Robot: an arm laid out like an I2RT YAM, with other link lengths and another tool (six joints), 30 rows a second.
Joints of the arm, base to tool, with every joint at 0 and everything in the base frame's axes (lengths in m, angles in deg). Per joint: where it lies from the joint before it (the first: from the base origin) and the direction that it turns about. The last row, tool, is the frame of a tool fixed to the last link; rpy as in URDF.
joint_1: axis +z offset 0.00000 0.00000 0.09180
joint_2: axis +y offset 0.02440 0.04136 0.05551
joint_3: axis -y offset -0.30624 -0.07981 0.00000
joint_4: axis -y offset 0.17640 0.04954 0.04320
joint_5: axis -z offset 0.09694 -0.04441 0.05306
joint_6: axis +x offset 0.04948 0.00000 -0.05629
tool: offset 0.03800 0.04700 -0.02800 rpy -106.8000 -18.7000 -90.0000
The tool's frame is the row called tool.
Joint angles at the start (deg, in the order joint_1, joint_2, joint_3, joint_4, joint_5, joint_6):
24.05, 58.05, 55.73, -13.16, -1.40, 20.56
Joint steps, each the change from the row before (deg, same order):
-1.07, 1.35, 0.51, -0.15, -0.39, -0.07
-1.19, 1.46, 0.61, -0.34, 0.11, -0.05
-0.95, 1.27, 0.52, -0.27, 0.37, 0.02
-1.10, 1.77, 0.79, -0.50, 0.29, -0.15
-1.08, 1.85, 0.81, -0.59, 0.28, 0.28
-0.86, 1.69, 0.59, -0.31, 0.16, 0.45
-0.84, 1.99, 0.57, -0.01, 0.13, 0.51
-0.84, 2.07, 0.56, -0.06, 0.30, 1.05
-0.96, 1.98, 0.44, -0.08, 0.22, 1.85
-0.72, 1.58, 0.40, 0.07, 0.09, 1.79
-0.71, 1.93, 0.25, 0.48, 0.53, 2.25
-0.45, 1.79, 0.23, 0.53, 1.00, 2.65
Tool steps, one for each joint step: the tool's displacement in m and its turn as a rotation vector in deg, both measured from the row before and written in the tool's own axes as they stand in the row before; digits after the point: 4 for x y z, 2 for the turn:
0.0037, -0.0016, 0.0056, -0.96, 0.57, 0.43
0.0051, -0.0016, 0.0065, -1.14, 1.13, 0.69
0.0046, -0.0015, 0.0059, -0.97, 1.15, 0.70
0.0052, -0.0018, 0.0080, -1.43, 1.24, 0.63
0.0052, -0.0019, 0.0084, -1.58, 1.08, 1.05
0.0041, -0.0018, 0.0078, -1.37, 0.73, 1.05
0.0040, -0.0025, 0.0094, -1.38, 0.67, 1.10
0.0043, -0.0028, 0.0100, -1.50, 0.69, 1.69
0.0048, -0.0029, 0.0097, -1.52, 0.50, 2.54
0.0035, -0.0034, 0.0074, -1.02, 0.20, 2.28
0.0042, -0.0043, 0.0098, -1.02, 0.51, 2.86
0.0035, -0.0049, 0.0094, -0.75, 0.67, 3.19

